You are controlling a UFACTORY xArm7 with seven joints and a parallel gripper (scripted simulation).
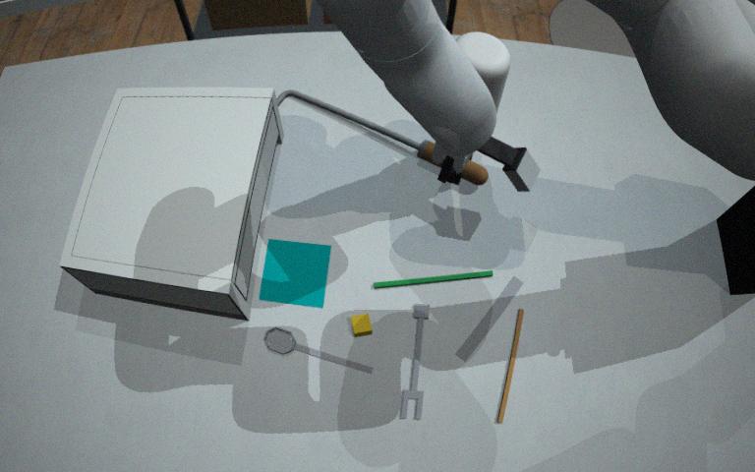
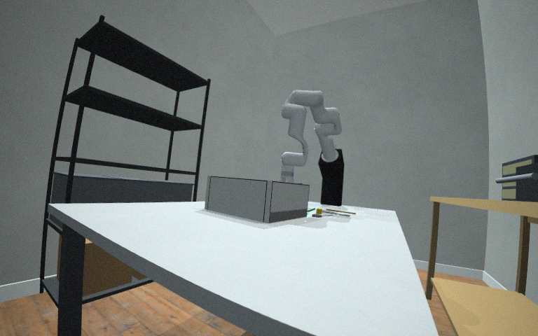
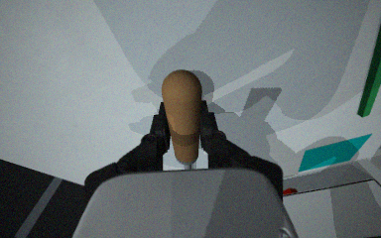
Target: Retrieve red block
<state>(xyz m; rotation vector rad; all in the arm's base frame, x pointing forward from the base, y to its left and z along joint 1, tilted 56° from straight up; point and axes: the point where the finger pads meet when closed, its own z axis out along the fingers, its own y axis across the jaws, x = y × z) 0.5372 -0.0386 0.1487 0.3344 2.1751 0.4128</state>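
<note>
My gripper is now 17 cm short of the teal square, 24 cm to the right of it and 2 cm above it. From my hand the other things lie so: grey flat bar 12 cm behind, 21 cm to the left, 2 cm below; then green stick 3 cm behind, 18 cm to the left, 2 cm below; then yellow cube 5 cm ahead, 28 cm to the left, 1 cm below.
</note>
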